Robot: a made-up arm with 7 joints. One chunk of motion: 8 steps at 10 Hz.
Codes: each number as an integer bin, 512 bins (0 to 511) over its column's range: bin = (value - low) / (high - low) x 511, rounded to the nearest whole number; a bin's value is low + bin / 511 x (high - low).
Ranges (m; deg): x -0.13..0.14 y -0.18..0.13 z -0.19..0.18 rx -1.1..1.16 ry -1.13..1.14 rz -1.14..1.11
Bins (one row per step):
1: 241 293 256 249 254 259
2: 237 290 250 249 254 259
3: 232 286 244 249 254 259
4: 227 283 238 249 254 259
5: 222 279 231 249 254 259
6: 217 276 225 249 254 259
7: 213 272 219 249 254 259
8: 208 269 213 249 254 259
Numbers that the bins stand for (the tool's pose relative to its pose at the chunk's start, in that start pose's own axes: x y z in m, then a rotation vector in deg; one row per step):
1: -0.0027 -0.0023 -0.0046 0.00 0.00 0.00
2: -0.0048 -0.0041 -0.0090 0.00 0.00 0.00
3: -0.0074 -0.0065 -0.0133 0.00 0.00 0.00
4: -0.0101 -0.0083 -0.0177 0.00 0.00 0.00
5: -0.0127 -0.0107 -0.0227 0.00 0.00 0.00
6: -0.0153 -0.0126 -0.0271 0.00 0.00 0.00
7: -0.0175 -0.0150 -0.0314 0.00 0.00 0.00
8: -0.0201 -0.0168 -0.0358 0.00 0.00 0.00

